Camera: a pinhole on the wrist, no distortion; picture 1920 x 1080 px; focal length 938.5 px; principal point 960.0 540.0 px. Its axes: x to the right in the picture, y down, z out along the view. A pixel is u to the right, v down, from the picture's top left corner.
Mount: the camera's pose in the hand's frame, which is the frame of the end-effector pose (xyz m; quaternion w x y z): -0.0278 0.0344 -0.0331 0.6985 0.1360 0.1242 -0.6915
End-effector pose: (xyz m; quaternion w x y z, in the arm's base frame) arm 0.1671 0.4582 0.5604 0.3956 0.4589 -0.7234 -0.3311
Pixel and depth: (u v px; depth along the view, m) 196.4 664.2 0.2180
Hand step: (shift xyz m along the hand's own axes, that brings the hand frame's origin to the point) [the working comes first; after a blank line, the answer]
In the camera's frame: -0.1774 0.0288 0.2180

-0.0044 0.1211 0.2348
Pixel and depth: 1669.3 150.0 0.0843
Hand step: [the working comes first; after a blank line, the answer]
In the camera's frame: 0.0637 -0.0350 0.0843

-0.0632 -0.0557 0.0218
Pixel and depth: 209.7 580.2 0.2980
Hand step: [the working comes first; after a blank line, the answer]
In the camera's frame: -0.2382 0.0128 0.2980

-0.0224 0.1488 0.3311
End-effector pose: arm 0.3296 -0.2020 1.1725 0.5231 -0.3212 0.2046 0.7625
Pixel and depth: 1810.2 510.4 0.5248
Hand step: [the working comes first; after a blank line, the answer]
In the camera's frame: 0.4754 -0.0166 0.5248

-0.0459 -0.5988 0.2839
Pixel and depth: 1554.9 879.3 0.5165
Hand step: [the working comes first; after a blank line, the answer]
In the camera's frame: 0.3274 0.1867 0.5165

0.1556 -0.4564 0.3334
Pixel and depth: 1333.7 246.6 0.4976
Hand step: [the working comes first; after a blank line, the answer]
In the camera's frame: 0.1981 -0.1556 0.4976

-0.1881 -0.3314 0.3563
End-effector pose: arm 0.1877 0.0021 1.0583 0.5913 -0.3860 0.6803 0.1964
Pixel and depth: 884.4 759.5 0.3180
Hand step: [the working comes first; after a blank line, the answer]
In the camera's frame: -0.0256 0.0744 0.3180

0.0416 -0.0563 0.2739
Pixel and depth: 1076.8 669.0 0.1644
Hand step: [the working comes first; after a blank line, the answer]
In the camera's frame: 0.0205 0.0226 0.1644

-0.0073 -0.0440 0.1132
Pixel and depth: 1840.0 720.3 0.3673
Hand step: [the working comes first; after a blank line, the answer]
In the camera's frame: 0.3444 0.0706 0.3673

0.0418 -0.4191 0.1860
